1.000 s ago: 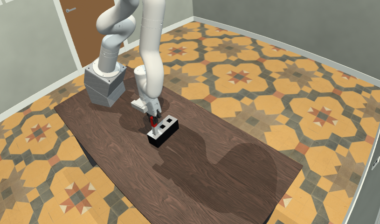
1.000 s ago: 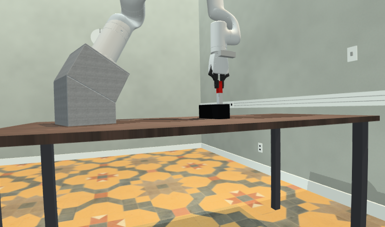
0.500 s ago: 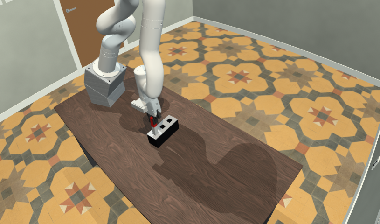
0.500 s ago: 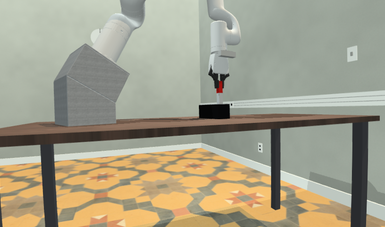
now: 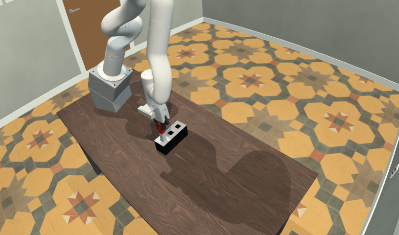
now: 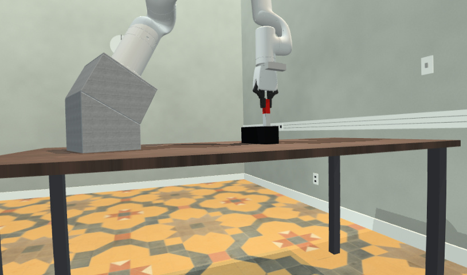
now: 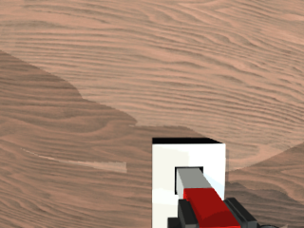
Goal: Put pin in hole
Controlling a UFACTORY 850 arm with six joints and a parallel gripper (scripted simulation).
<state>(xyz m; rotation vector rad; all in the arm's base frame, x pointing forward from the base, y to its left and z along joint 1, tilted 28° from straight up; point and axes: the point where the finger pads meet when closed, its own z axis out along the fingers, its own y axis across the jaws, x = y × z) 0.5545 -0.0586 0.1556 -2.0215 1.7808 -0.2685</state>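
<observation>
The pin is 20 mm below my hand. Round my hand: black block 130 mm below, 50 mm to the left, 10 mm behind.
</observation>
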